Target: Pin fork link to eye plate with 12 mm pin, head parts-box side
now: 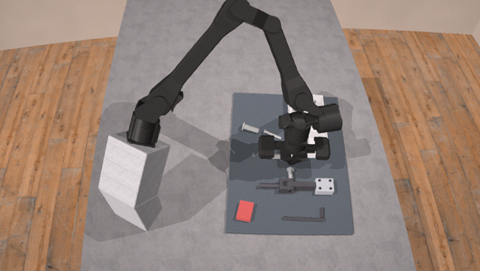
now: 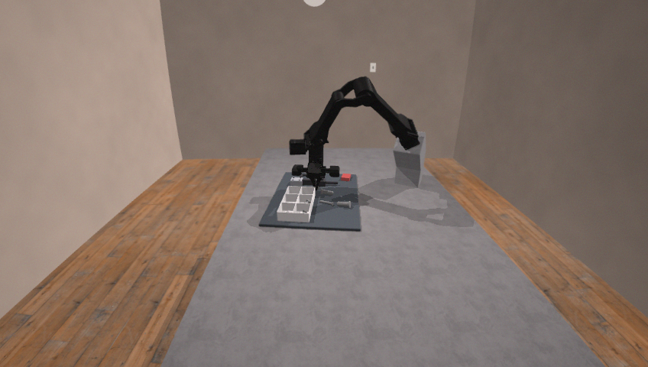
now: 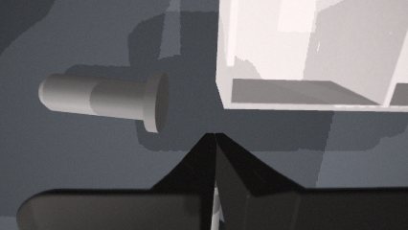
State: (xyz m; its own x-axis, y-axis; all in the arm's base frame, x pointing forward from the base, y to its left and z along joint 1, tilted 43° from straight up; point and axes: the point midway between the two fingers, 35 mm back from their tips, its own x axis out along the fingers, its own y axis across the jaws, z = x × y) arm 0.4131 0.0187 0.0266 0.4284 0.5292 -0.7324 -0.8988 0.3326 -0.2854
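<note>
Now: the eye plate 70 mm to the right of my hand and 30 mm below it. Also, from my hand: dark L-shaped key: 40 mm ahead, 160 mm to the right, 40 mm below; white parts box: 70 mm ahead, 120 mm to the left, 30 mm below; red block: 140 mm behind, 130 mm to the right, 40 mm below.
</note>
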